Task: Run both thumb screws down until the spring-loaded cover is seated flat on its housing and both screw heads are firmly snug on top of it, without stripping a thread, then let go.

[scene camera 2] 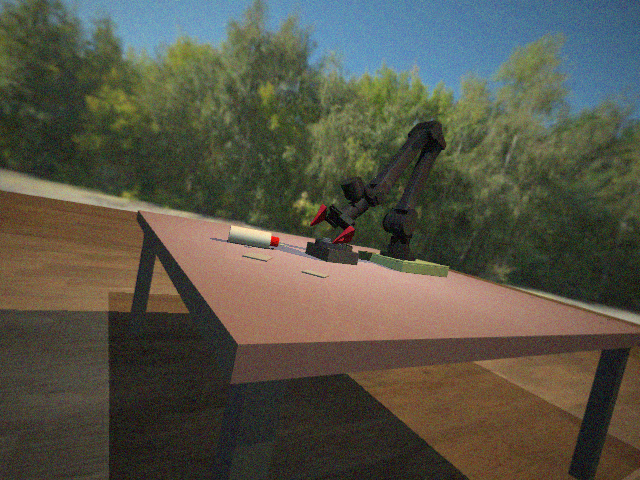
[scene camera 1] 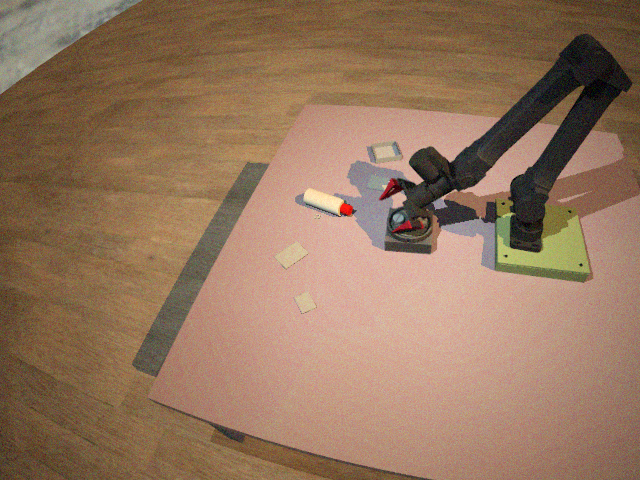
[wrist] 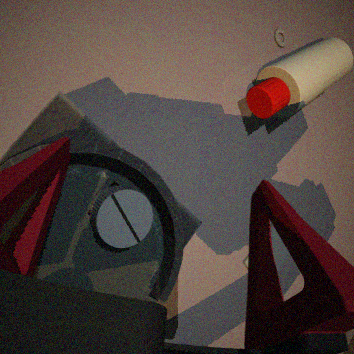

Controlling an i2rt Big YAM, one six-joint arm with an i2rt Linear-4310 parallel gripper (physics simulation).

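Seen in the pictures: gripper, fingertip midpoint: (scene camera 2: 321, 234) (scene camera 1: 386, 215) (wrist: 166, 167); arm's base, origin of the base link: (scene camera 2: 397, 257) (scene camera 1: 524, 234).
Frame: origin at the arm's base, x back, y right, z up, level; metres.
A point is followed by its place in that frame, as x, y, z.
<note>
The dark square housing (scene camera 1: 408, 246) @(-0.313, -0.106, -0.009) (scene camera 2: 330, 253) @(-0.370, -0.113, -0.008) (wrist: 65, 116) @(-0.370, -0.102, 0.005) stands on the pink table, with the round dark cover (wrist: 122, 272) @(-0.332, -0.020, 0.018) inside its ring. One thumb screw (wrist: 125, 218) @(-0.354, -0.049, 0.032) (scene camera 1: 398, 218) @(-0.353, -0.050, 0.031) shows its pale slotted head on the cover. The other screw is hidden in the wrist view by the gripper's body. Whether the cover is seated flat cannot be told. My gripper (scene camera 1: 387, 215) @(-0.384, -0.056, 0.041) (scene camera 2: 323, 234) @(-0.384, -0.056, 0.041) (wrist: 166, 167) @(-0.384, -0.056, 0.041) is open and empty, with its red fingers wide apart. One finger is over the housing, the other beyond its edge; the visible screw lies between them in the wrist view, untouched.
A cream cylinder with a red end (scene camera 1: 323, 202) @(-0.584, -0.011, 0.008) (scene camera 2: 250, 236) @(-0.596, -0.015, -0.005) (wrist: 317, 70) @(-0.568, -0.002, 0.015) lies beyond the housing. A small tray (scene camera 1: 387, 160) @(-0.456, 0.264, -0.028) and a flat tile (scene camera 1: 378, 182) @(-0.460, 0.151, -0.031) lie behind. Two flat tiles lie nearer: one (scene camera 1: 291, 255) @(-0.621, -0.192, -0.032) (scene camera 2: 256, 256) @(-0.631, -0.199, -0.032) and a smaller one (scene camera 1: 305, 302) @(-0.527, -0.325, -0.032) (scene camera 2: 314, 273) @(-0.534, -0.330, -0.032).
</note>
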